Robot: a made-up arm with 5 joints.
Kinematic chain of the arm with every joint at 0, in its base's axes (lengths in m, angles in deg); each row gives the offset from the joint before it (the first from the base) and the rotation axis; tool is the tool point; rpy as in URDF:
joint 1: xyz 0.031 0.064 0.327 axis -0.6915 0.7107 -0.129
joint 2: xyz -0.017 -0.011 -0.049 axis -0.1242 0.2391 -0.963
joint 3: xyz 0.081 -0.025 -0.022 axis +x
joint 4: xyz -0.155 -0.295 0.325 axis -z
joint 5: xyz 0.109 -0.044 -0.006 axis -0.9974 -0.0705 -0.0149
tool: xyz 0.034 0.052 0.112 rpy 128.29 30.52 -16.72
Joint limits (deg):
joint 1: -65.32..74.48
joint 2: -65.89..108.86
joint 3: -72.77..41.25
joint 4: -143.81..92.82
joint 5: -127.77..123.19
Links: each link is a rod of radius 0.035 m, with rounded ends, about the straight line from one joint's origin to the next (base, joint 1, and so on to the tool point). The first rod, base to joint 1, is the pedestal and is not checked.
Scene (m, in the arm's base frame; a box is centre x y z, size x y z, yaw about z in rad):
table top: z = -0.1
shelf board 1: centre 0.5 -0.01 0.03 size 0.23 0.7 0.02 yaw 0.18
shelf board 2: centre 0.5 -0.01 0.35 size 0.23 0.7 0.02 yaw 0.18
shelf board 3: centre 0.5 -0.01 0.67 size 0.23 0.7 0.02 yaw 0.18
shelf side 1: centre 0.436 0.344 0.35 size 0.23 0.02 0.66 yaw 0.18
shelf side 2: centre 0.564 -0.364 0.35 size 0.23 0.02 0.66 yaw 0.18
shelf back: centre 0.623 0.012 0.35 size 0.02 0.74 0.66 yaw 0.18
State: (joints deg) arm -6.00 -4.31 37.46 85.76 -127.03
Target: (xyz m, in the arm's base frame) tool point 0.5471 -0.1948 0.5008
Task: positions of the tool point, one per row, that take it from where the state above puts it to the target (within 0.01 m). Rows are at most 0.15 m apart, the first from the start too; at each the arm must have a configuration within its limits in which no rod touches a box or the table.
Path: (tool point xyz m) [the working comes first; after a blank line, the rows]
Joints at the target: -62.27 -65.89 28.45 27.77 -127.77
Straight joint move there: touches shelf board 2, shelf side 2.

1: -0.0215 -0.5619 0.2102
2: 0.0965 -0.5604 0.3026
3: 0.1917 -0.5170 0.4100
4: 0.2489 -0.4378 0.5206
5: 0.2593 -0.3350 0.6205
6: 0.2221 -0.2237 0.6964
7: 0.2866 -0.3034 0.6141
8: 0.3747 -0.3202 0.5382
9: 0.4687 -0.2789 0.4956
10: 0.5471 -0.1948 0.5008

